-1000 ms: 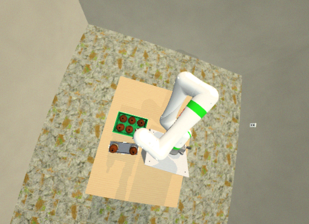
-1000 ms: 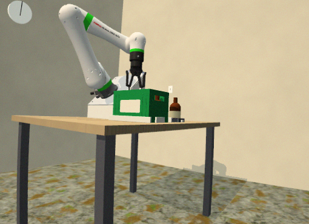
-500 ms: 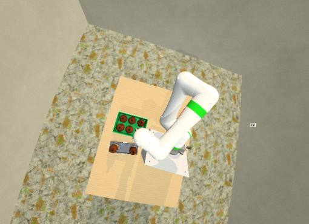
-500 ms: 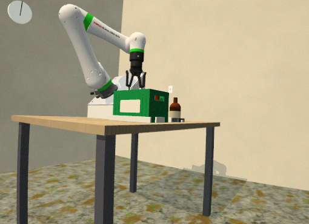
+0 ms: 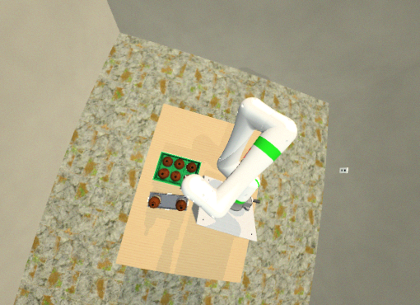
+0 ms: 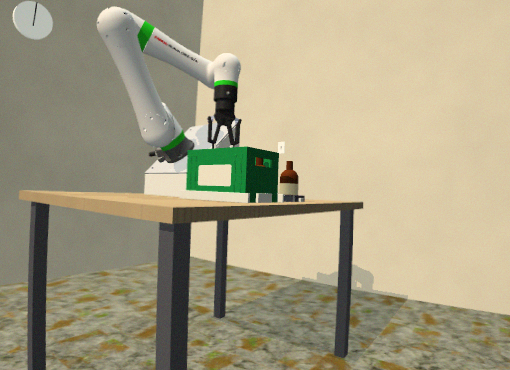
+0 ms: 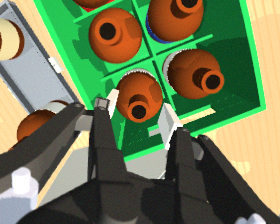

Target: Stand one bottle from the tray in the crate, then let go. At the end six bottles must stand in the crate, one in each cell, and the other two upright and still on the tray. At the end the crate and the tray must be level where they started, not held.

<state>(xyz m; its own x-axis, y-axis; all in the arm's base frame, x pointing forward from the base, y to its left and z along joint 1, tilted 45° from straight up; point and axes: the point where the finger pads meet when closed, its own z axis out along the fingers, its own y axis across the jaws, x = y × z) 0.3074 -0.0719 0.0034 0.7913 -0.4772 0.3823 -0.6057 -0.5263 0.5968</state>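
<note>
Now: the brown bottle 9 cm below my hand. From my hand the other things lie so: grey tray (19 cm to the left, 16 cm below, 9 cm ahead); green crate (9 cm below, 9 cm ahead, 4 cm to the right).
</note>
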